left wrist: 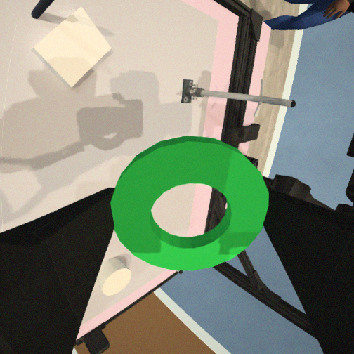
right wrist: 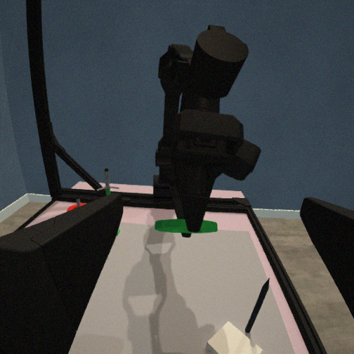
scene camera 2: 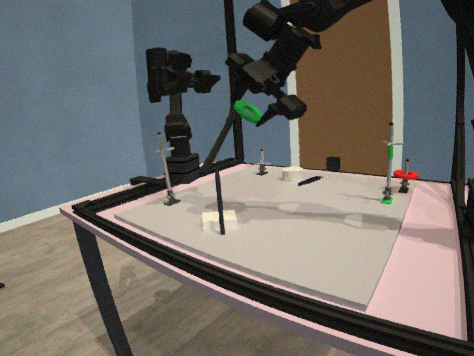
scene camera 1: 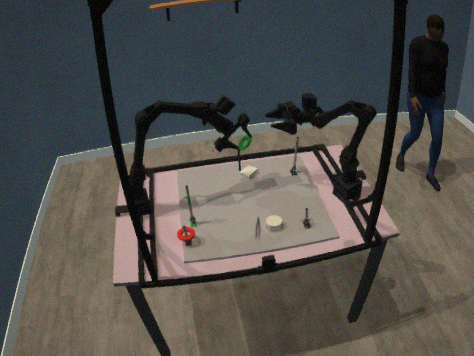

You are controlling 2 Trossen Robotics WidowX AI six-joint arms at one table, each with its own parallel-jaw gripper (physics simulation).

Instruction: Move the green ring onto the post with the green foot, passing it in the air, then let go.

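Places are measured from the left arm's base along level axes (x ahead, y left, z up), in metres.
Pixels of known places: left gripper, fingertip midpoint: (scene camera 2: 245, 115) (scene camera 1: 246, 143); right gripper, fingertip midpoint: (scene camera 2: 207, 76) (scene camera 1: 268, 120); left arm's base, origin of the base link: (scene camera 1: 137, 196); right arm's base, origin of the base link: (scene camera 2: 180, 156) (scene camera 1: 348, 179).
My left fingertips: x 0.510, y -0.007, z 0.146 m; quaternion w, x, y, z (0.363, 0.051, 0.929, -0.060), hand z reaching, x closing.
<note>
For each thing: its top centre in the pictures, then the offset to it from my left fingertips. "spot": a spot on its surface instead.
- green ring, middle of its top: (scene camera 2: 247, 99) (scene camera 1: 244, 137) dx -0.007, dy -0.003, dz +0.033 m
- post with the green foot, surface spot: (scene camera 2: 390, 170) (scene camera 1: 189, 208) spot: dx -0.302, dy -0.156, dz -0.142 m
- red ring, middle of its top: (scene camera 2: 406, 172) (scene camera 1: 185, 232) dx -0.349, dy -0.264, dz -0.170 m
- tall grey post, surface spot: (scene camera 2: 166, 167) (scene camera 1: 294, 155) spot: dx +0.240, dy +0.009, dz -0.123 m
- short post, surface spot: (scene camera 1: 306, 218) spot: dx +0.125, dy -0.353, dz -0.182 m
- white cylinder, middle of its top: (scene camera 2: 292, 168) (scene camera 1: 274, 220) dx +0.001, dy -0.305, dz -0.188 m
- white block, middle of its top: (scene camera 2: 218, 215) (scene camera 1: 248, 170) dx +0.036, dy +0.083, dz -0.203 m
- upright dark stick, middle of its top: (scene camera 2: 216, 164) dx +0.004, dy +0.121, dz -0.083 m
The green ring (scene camera 1: 241, 146) (scene camera 2: 239, 108) (left wrist: 190, 160) (right wrist: 170, 226) is in the air, tilted, high above the back of the grey mat. My left gripper (scene camera 1: 244, 142) (left wrist: 189, 196) is shut on it, one finger on each side of the ring. My right gripper (scene camera 1: 271, 120) (scene camera 2: 217, 78) is open and empty, raised to the right of the ring in scene camera 1 and apart from it. The post with the green foot (scene camera 1: 190, 207) (scene camera 2: 390, 170) (right wrist: 107, 180) stands upright at the mat's left in scene camera 1, with a green band, a crossbar and no ring on it.
The red ring (scene camera 1: 186, 239) (scene camera 2: 407, 177) is around a short post beside the green-footed post. A tall grey post (scene camera 1: 296, 155) (scene camera 2: 166, 167) (left wrist: 240, 96), a short post (scene camera 1: 306, 218), a white cylinder (scene camera 1: 274, 223), a white block (scene camera 1: 249, 171) and an upright dark stick (scene camera 2: 220, 200) also stand there.
</note>
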